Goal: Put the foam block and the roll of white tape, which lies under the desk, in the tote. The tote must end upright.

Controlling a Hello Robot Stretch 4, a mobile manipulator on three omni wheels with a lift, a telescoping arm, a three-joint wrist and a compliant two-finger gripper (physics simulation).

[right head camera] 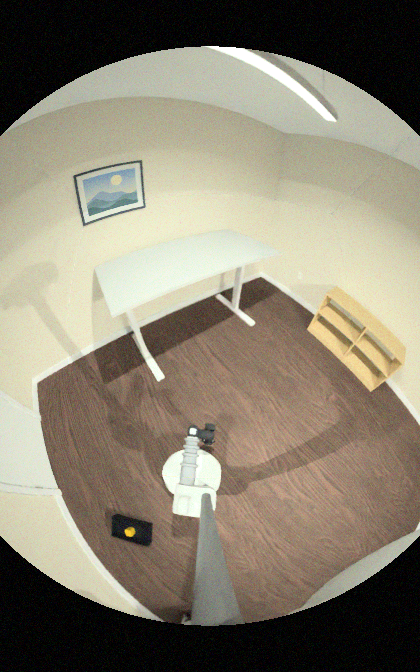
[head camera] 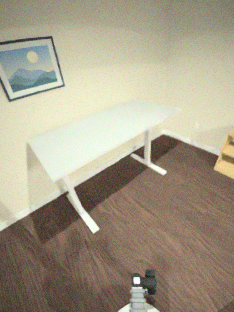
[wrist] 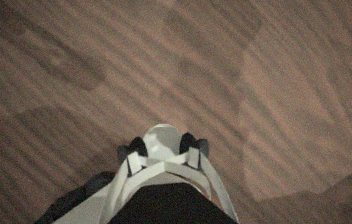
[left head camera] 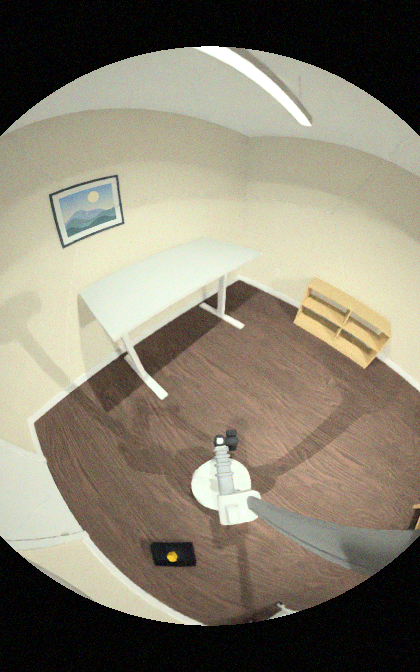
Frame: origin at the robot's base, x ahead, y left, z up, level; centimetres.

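Seen in the pictures: gripper, fingertip midpoint: (wrist: 163, 147).
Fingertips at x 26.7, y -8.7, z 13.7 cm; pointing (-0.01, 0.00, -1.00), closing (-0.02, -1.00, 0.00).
A point is followed by its place in that frame.
My gripper (wrist: 163, 147) {x 26.7, y -8.7, z 13.7 cm} points down at the floor and is shut on a round white thing, the roll of white tape (wrist: 161, 136) {x 28.4, y -8.6, z 15.7 cm}, whose lower part the fingers hide. The black wrist (head camera: 145, 282) {x 26.6, y -5.0, z 47.8 cm} (left head camera: 227, 440) (right head camera: 204, 433) is out in front of the white base, in front of the desk; the fingertips cannot be made out in the head views. A black box, apparently the tote (left head camera: 186, 546) (right head camera: 144, 525), stands upright on the floor behind my base at the left. A small yellow thing (left head camera: 172, 556) (right head camera: 130, 532) shows in it, possibly the foam block. The desk (head camera: 100, 130) {x 131.9, y 25.6, z 92.3 cm} (left head camera: 165, 280) (right head camera: 185, 265) stands against the wall.
The desk's near left foot (head camera: 89, 221) (left head camera: 156, 388) (right head camera: 154, 370) reaches out over the floor toward me. A wooden shelf (left head camera: 352, 300) (right head camera: 370, 317) stands against the right wall. A framed picture (head camera: 30, 75) {x 146.8, y 83.0, z 146.5 cm} (left head camera: 87, 215) (right head camera: 111, 195) hangs on the wall. My grey mast crosses the lower part of both side head views.
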